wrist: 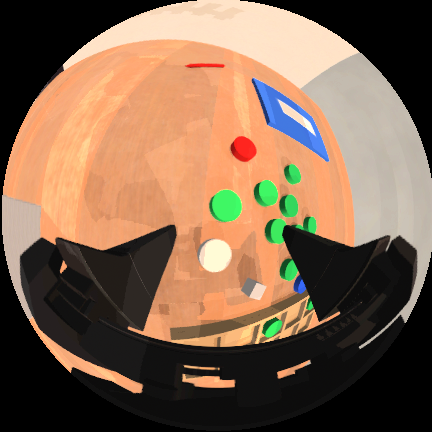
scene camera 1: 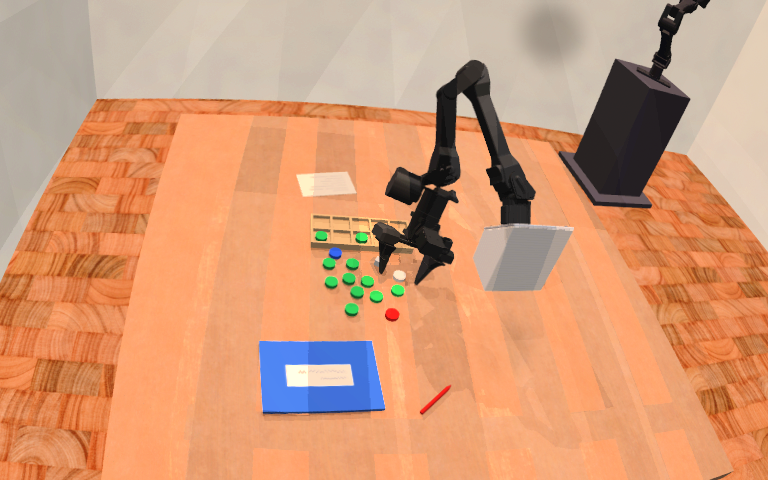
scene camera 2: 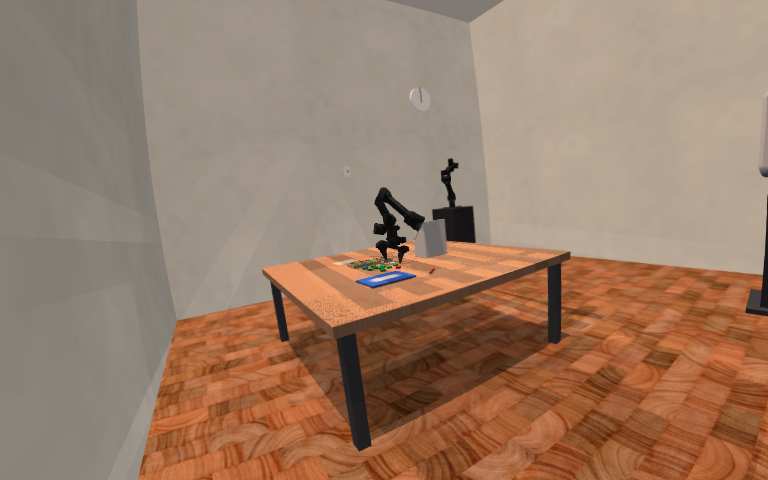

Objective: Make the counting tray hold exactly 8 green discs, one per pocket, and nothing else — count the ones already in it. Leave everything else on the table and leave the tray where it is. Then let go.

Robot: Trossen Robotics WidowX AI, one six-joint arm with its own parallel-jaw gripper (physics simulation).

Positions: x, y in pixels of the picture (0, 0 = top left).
my gripper: open, holds nothing
a white disc (wrist: 213, 254): on the table
